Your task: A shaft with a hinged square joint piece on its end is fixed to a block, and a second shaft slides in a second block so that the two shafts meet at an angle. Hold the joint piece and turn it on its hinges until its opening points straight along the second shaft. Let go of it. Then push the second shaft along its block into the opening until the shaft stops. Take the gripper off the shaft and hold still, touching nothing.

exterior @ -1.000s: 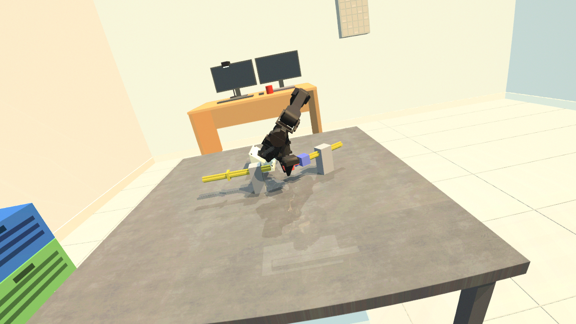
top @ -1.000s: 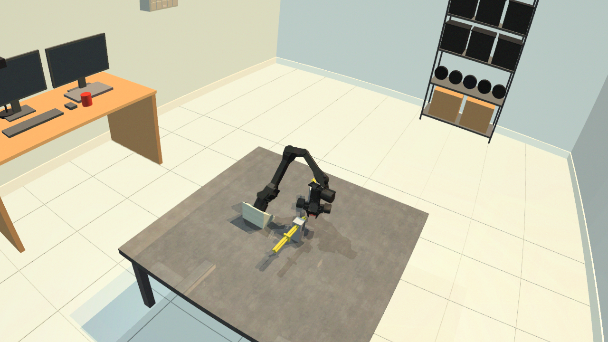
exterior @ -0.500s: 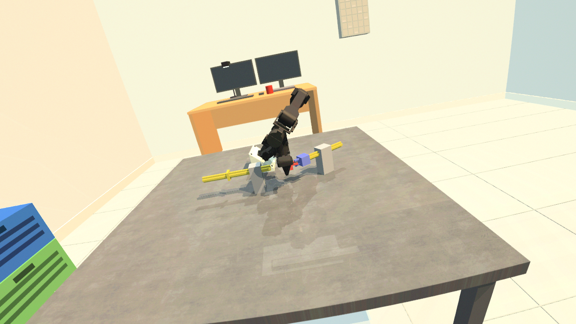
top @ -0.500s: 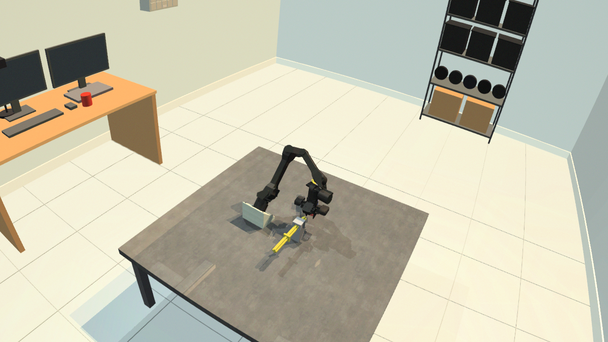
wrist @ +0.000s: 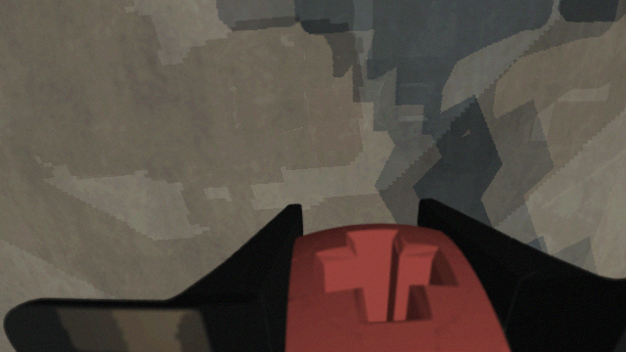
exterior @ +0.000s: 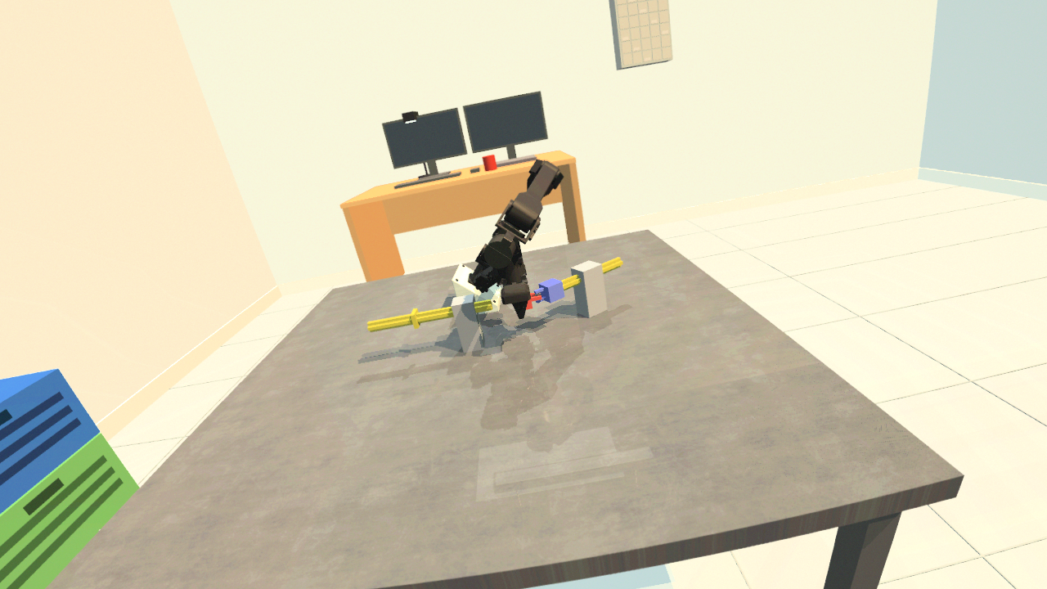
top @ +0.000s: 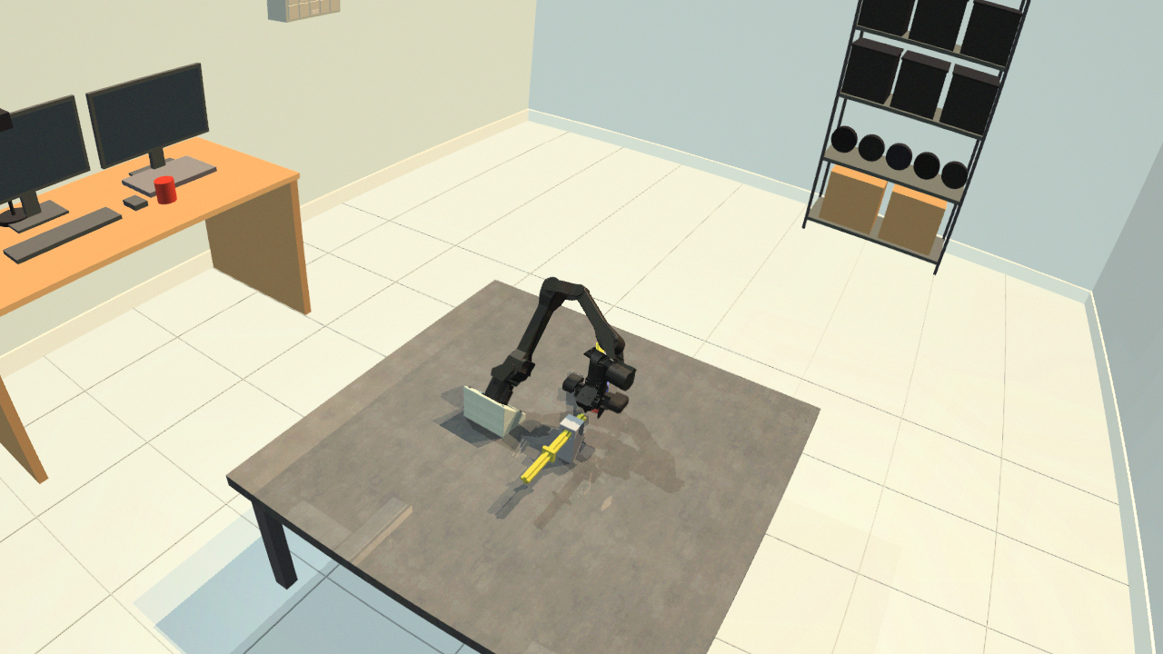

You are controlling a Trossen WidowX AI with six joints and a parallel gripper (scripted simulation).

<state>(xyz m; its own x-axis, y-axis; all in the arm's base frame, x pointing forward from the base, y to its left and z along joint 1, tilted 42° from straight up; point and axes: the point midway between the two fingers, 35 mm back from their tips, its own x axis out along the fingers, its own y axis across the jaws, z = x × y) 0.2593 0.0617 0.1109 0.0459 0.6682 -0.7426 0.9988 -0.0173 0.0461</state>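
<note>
Now: the red square joint piece 40 mm above my gripper tip and 20 mm to the left of it.
</note>
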